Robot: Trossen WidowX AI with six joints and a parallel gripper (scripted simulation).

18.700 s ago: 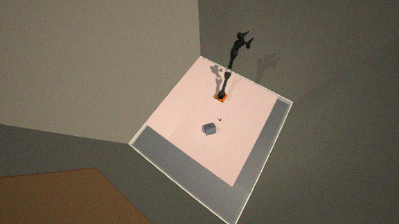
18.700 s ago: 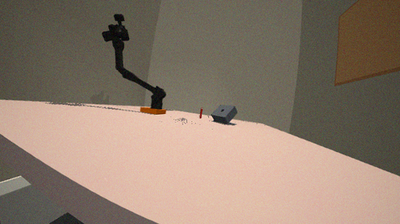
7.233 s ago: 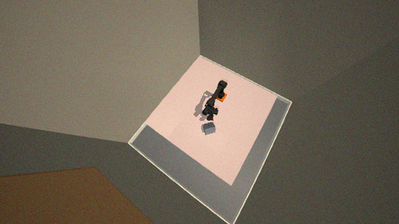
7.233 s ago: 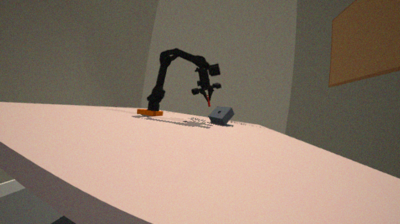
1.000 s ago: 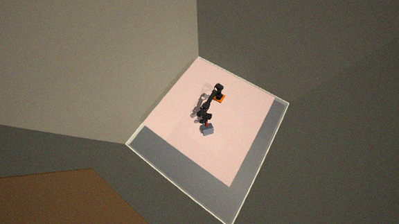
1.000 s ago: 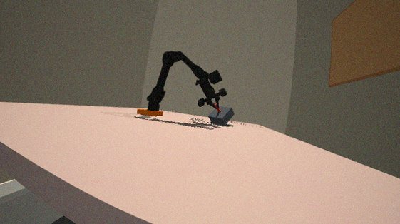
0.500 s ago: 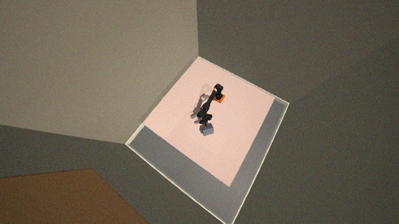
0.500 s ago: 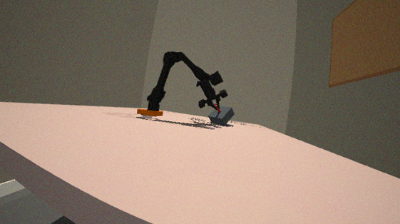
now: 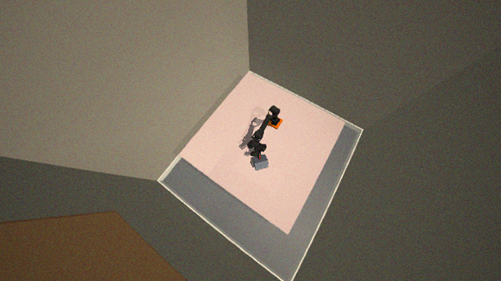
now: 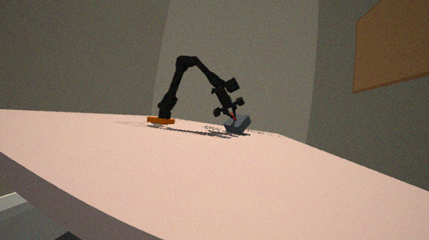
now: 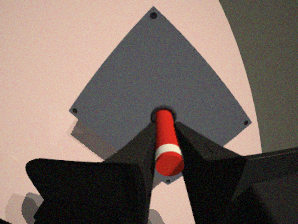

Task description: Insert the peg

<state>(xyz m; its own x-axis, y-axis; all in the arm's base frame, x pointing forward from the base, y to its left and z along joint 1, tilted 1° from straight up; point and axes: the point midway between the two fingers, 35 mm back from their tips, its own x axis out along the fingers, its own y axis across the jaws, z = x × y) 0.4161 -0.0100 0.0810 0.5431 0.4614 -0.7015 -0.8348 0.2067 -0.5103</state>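
The round red peg lies 1 cm to the right of my gripper tip, 1 cm behind it and 1 cm above it. From my gripper tip the other things lie so: grey sloped panel block (3 cm below, 2 cm to the left, 2 cm ahead).
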